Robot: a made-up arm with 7 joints.
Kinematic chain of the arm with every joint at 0, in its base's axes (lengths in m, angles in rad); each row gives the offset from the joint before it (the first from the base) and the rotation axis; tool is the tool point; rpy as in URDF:
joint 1: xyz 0 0 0 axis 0.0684 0.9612 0.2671
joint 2: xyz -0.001 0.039 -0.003 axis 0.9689 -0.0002 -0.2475
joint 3: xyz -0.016 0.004 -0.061 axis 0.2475 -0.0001 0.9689
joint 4: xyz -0.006 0 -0.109 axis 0.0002 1 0
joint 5: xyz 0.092 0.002 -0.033 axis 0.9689 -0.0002 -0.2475
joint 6: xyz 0.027 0 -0.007 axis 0.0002 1 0
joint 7: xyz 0.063 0 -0.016 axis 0.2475 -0.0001 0.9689
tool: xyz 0 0 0 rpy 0 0.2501 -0.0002
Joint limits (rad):
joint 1: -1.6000..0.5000
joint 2: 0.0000..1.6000
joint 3: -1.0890..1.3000
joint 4: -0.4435..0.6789
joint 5: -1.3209..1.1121
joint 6: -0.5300..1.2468
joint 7: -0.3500..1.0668
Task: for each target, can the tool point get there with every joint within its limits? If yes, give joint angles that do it. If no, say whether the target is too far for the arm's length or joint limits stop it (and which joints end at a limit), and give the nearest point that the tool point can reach.
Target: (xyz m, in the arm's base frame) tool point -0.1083 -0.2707 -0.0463
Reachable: no: joint limits stop it (at a limit: joint 1, joint 2, joint 3, joint 5) | nearest point -0.0529 -0.1307 -0.1248 | short by 0.170 m
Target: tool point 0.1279 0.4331 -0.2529
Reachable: no: too far | nearest point 0.0935 0.3215 -0.1823 | short by 0.136 m
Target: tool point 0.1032 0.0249 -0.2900
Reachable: yes | joints -0.0665 0.3428 -0.7786 0.2228 0.9003 0.7271 0.6316
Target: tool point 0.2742 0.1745 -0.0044
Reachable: yes | joints -0.9509 1.4286 -0.6415 0.1451 -0.0156 0.1415 0.1897
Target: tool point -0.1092 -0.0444 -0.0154
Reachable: no: joint limits stop it (at a limit: joint 1, joint 3, joint 4, joint 5, joint 6) | nearest point -0.0796 -0.1004 -0.1444 | short by 0.144 m
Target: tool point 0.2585 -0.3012 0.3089
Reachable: no: too far | nearest point 0.2108 -0.1408 0.1184 | short by 0.254 m
